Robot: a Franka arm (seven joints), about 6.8 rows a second.
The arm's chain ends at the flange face. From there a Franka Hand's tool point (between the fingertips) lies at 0.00 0.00 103.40 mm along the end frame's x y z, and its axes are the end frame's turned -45 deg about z.
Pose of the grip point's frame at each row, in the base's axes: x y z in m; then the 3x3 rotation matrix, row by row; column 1 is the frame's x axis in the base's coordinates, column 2 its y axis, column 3 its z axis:
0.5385 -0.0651 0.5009; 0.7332 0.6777 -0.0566; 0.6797 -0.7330 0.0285; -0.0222 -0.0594 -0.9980
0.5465 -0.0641 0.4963; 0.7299 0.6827 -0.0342; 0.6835 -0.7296 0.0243; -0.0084 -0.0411 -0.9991
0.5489 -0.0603 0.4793; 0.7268 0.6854 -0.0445; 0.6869 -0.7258 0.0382; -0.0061 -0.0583 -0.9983
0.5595 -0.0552 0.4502; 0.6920 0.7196 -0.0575; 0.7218 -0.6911 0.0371; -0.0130 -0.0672 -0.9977
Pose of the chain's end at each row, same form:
0.5444 -0.0680 0.6041; 0.9977 -0.0392 -0.0566; -0.0377 -0.9989 0.0285; -0.0577 -0.0263 -0.9980
0.5500 -0.0666 0.5996; 0.9989 -0.0334 -0.0342; -0.0326 -0.9992 0.0243; -0.0350 -0.0231 -0.9991
0.5535 -0.0642 0.5825; 0.9986 -0.0293 -0.0445; -0.0275 -0.9989 0.0382; -0.0455 -0.0369 -0.9983
0.5654 -0.0590 0.5534; 0.9982 0.0195 -0.0575; 0.0217 -0.9991 0.0371; -0.0567 -0.0383 -0.9977

